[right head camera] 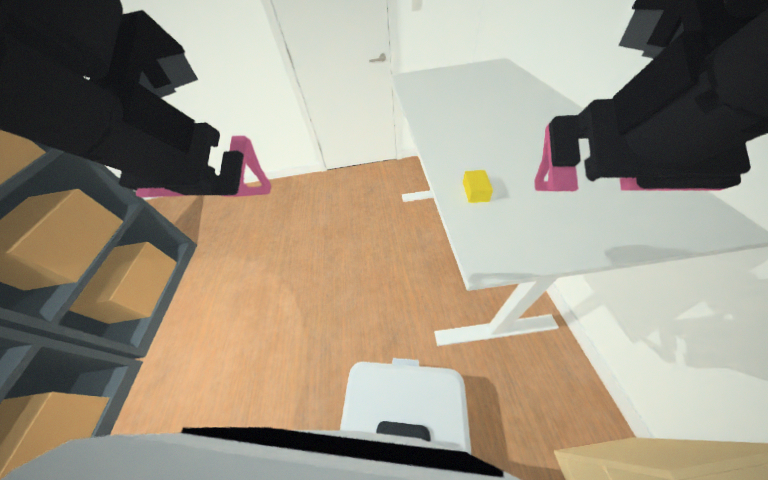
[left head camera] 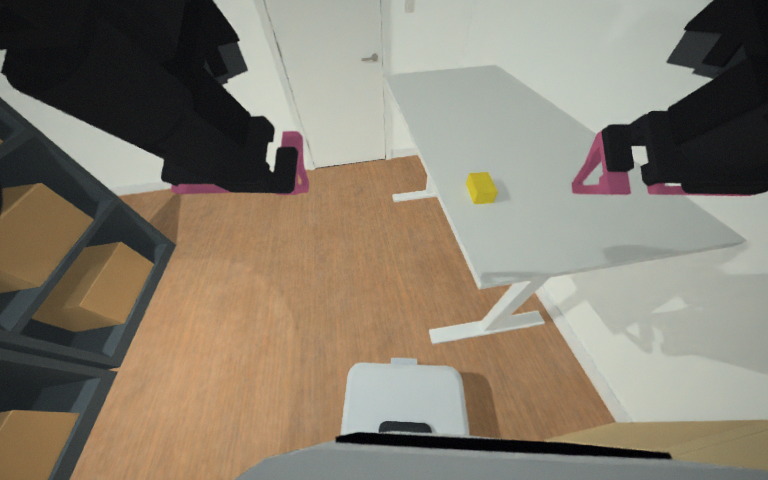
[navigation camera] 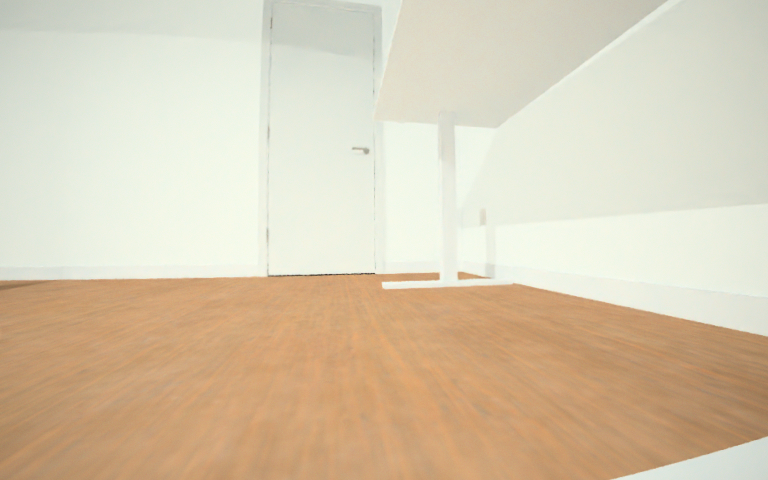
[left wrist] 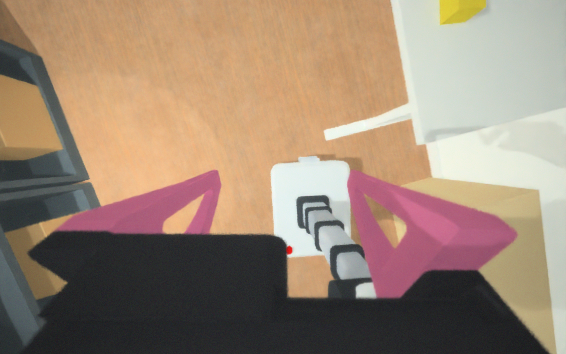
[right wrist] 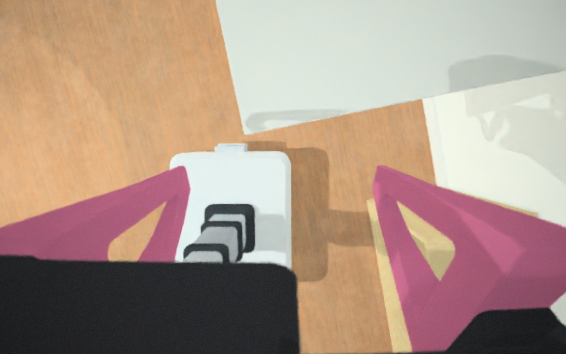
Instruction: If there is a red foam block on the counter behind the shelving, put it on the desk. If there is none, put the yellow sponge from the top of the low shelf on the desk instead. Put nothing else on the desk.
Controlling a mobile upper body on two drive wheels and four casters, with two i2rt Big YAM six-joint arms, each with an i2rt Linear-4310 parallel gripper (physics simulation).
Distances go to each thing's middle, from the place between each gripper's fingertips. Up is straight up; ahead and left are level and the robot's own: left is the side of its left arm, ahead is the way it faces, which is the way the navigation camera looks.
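Yellow sponge (right head camera: 477, 186): my left gripper is far to the left of it, well short of it and far above it.
Relative to the yellow sponge, my right gripper is a long way short of it and well above it.
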